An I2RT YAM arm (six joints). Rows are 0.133 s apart.
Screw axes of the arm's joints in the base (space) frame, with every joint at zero. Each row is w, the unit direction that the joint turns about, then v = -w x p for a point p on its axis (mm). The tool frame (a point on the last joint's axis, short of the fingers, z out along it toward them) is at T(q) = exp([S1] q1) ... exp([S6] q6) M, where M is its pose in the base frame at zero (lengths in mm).
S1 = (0, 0, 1, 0.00, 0.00, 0.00)
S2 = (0, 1, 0, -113.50, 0.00, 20.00)
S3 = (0, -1, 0, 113.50, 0.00, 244.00)
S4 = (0, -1, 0, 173.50, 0.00, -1.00)
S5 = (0, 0, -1, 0.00, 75.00, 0.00)
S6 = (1, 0, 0, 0.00, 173.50, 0.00)
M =
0 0 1 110.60
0 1 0 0.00
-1 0 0 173.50
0 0 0 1
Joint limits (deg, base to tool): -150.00..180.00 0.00..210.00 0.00..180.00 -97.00..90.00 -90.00..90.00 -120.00..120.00
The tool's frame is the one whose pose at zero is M.
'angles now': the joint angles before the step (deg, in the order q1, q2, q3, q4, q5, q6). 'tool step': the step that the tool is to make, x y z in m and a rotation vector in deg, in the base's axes. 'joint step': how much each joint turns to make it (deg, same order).
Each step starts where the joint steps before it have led.
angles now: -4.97, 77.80, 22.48, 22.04, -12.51, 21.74
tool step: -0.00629, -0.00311, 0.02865, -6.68, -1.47, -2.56
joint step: -0.05, -7.93, 2.51, -9.10, 5.64, -4.20
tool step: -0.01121, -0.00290, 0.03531, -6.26, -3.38, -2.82
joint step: -0.15, -8.68, 2.89, -7.92, 5.29, -3.80
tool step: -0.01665, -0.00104, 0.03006, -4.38, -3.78, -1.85
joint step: -0.13, -8.04, 2.05, -5.93, 3.32, -2.84
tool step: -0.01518, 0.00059, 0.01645, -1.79, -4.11, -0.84
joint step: 0.00, -6.00, 0.07, -1.76, 1.30, -0.99
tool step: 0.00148, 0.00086, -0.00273, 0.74, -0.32, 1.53
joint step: -0.02, 0.45, -0.59, 1.28, -1.72, 0.20
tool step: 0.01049, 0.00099, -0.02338, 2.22, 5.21, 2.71
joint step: 0.00, 5.15, -1.51, 1.27, -3.16, 0.57
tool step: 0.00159, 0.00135, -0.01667, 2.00, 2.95, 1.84
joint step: 0.00, 2.21, -1.86, 0.98, -2.41, 0.72
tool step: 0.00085, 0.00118, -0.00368, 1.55, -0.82, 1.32
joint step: 0.02, 0.52, -0.98, 2.25, -1.90, 0.83
